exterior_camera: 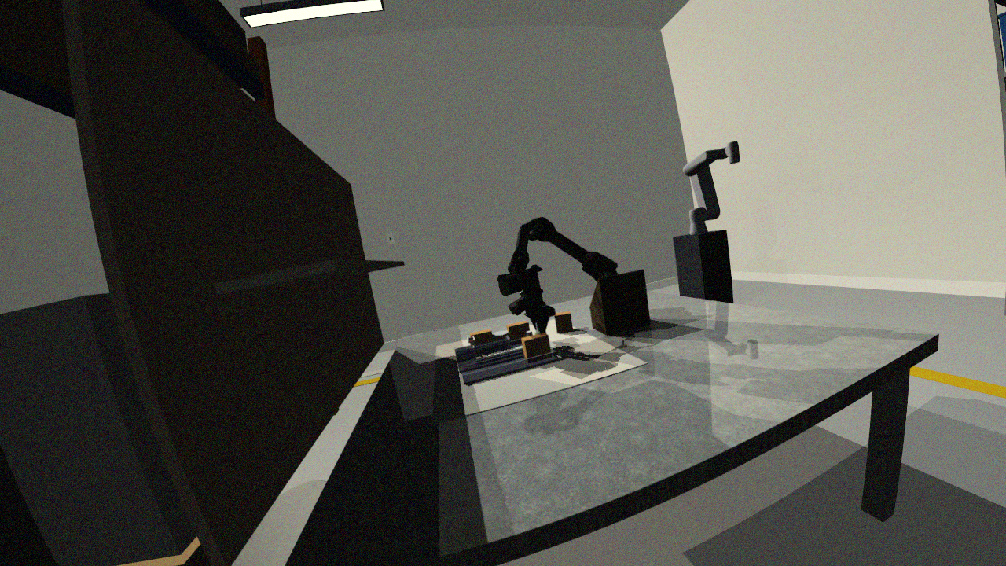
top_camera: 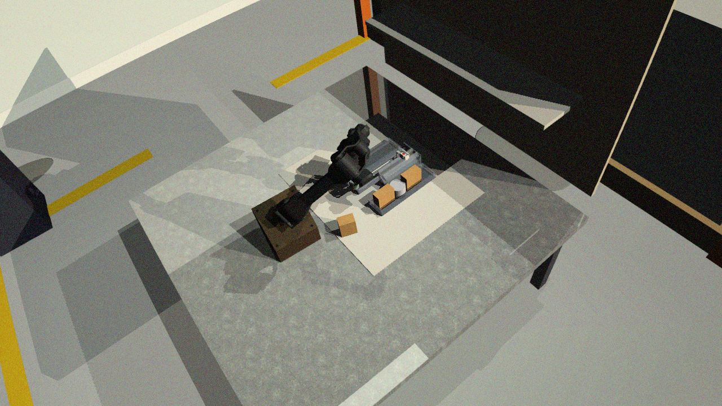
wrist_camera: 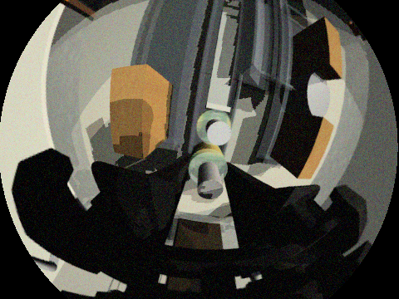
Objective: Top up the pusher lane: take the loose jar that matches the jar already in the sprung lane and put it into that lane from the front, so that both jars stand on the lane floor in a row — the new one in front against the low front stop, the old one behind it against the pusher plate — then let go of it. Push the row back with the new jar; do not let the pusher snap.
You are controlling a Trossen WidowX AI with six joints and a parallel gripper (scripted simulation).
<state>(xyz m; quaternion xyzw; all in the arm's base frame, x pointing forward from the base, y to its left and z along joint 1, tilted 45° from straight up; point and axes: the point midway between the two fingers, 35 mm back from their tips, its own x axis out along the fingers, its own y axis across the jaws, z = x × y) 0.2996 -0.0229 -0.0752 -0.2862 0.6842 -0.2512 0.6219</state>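
Right now the grey lane tray is 17 cm ahead of my gripper tip, 2 cm to the right of it and 3 cm below it. Round my gripper tip: grey cylinder (12 cm ahead, 12 cm to the right, 2 cm below).
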